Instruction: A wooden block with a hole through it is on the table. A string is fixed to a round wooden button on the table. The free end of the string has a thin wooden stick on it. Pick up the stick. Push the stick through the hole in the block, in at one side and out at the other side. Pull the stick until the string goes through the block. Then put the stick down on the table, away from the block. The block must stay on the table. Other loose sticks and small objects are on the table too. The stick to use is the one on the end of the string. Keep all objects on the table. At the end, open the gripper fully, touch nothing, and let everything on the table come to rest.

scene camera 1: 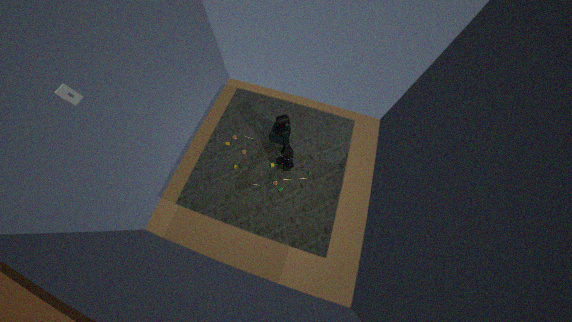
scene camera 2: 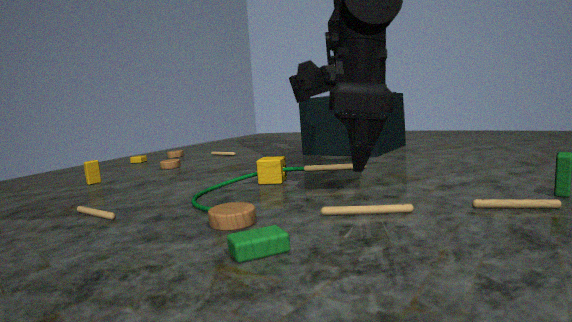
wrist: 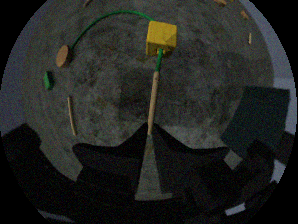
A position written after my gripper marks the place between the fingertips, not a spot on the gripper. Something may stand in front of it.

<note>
In view: my gripper (scene camera 2: 358,171) and a yellow block (scene camera 2: 269,169).
The yellow block is seen too in the wrist view (wrist: 160,35). My gripper also shows in the wrist view (wrist: 149,125).
</note>
